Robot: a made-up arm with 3 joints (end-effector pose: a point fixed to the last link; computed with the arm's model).
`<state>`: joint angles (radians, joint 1 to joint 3).
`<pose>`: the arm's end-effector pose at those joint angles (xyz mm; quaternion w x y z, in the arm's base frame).
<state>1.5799 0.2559 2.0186</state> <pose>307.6 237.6 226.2 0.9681 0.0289 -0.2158 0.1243</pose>
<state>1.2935 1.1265 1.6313</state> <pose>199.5 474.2 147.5 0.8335 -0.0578 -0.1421 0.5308</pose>
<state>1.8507 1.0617 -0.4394</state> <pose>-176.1 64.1 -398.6 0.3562 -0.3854 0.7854 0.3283</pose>
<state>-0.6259 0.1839 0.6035</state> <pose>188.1 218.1 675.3 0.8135 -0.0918 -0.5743 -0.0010</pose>
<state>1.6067 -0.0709 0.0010</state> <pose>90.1 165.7 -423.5 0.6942 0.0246 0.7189 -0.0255</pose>
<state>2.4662 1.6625 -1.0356</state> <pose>-327.0 -164.0 -191.4 0.1207 0.5577 -0.6631 -0.4845</pose>
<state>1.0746 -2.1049 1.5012</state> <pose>-52.0 -151.5 -1.6 0.4842 0.2425 -0.1049 -0.8341</pose>
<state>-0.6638 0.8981 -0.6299</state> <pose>490.8 18.5 448.0 0.9007 -0.3464 -0.0153 -0.2616</pose>
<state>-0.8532 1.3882 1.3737</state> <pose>30.9 517.8 356.4 0.3394 -0.6182 -0.6896 0.1646</pose>
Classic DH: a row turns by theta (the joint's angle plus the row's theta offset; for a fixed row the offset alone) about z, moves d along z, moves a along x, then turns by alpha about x. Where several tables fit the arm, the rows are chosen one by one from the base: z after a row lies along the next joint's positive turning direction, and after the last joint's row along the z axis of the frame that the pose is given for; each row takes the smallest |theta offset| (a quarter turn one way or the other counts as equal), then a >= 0, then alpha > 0; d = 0 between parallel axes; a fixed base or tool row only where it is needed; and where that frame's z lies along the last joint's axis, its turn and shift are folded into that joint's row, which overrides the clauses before.
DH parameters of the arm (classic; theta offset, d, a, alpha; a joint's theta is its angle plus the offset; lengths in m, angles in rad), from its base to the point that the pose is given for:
base (fixed): 0 0.16 0 -1.5708
joint 1: -1.5708 0.16 0.05 1.5708
joint 2: 0 -0.19 -0.04 1.5708
joint 3: -1.5708 -0.01 0.39 -1.5708
tool (fixed): 0 0.1 0 0

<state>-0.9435 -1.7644 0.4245</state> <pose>280.5 -49.7 579.4 0.4925 0.7463 -0.4015 0.1981</pose>
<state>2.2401 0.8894 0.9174</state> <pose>-19.3 423.0 -268.0 0.7124 0.0034 0.5544 0.4302</pose>
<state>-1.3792 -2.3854 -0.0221</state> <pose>91.7 117.5 735.2 0.2874 0.7104 -0.2317 0.5992</pose>
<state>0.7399 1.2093 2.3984</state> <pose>-58.5 304.1 340.4 0.5557 -0.0009 -0.6067 0.5685</pose>
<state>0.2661 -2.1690 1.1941</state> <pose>194.1 -142.7 -42.3 0.4179 0.6587 -0.2092 -0.5896</pose>
